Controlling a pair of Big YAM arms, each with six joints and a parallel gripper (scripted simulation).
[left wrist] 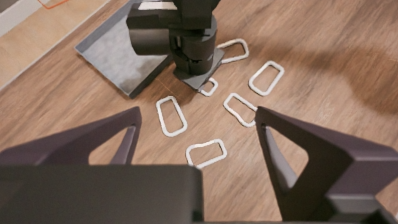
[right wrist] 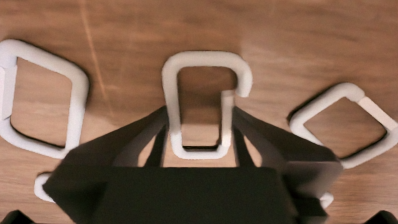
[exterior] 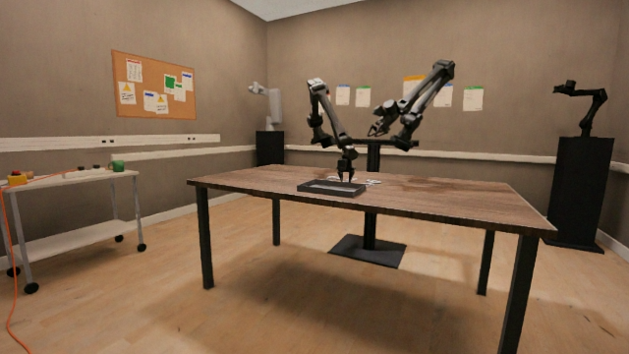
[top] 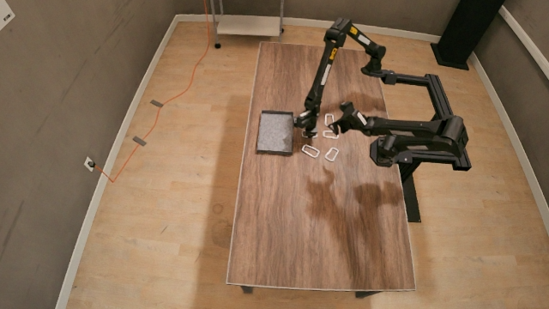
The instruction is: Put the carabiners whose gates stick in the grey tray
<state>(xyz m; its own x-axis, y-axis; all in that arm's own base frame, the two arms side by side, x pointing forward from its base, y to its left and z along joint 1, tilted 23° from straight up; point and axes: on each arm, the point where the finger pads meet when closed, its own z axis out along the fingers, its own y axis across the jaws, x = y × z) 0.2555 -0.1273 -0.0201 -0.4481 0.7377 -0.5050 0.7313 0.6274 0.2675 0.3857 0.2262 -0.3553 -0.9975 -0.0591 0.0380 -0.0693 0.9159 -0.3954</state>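
The grey tray is 20 cm ahead of my right hand and 1 cm to the left of it.
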